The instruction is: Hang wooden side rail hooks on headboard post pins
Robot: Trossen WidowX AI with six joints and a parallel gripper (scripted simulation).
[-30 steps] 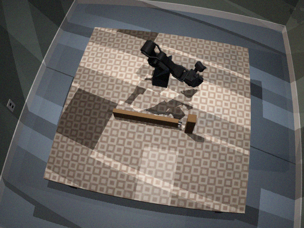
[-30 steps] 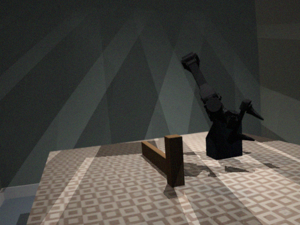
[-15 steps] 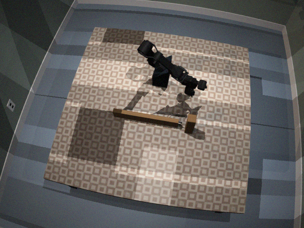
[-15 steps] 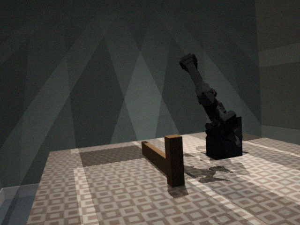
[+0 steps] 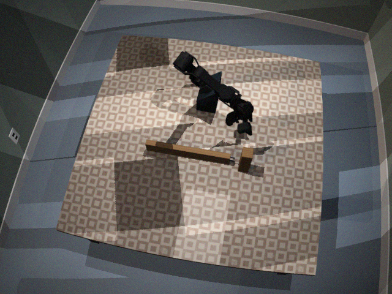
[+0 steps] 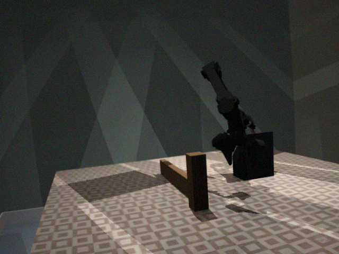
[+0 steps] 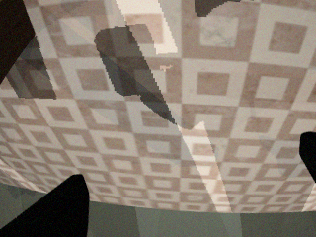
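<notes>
Right now the headboard post is 16 cm ahead of my gripper tip, 3 cm to the right of it and 3 cm below it.
</notes>
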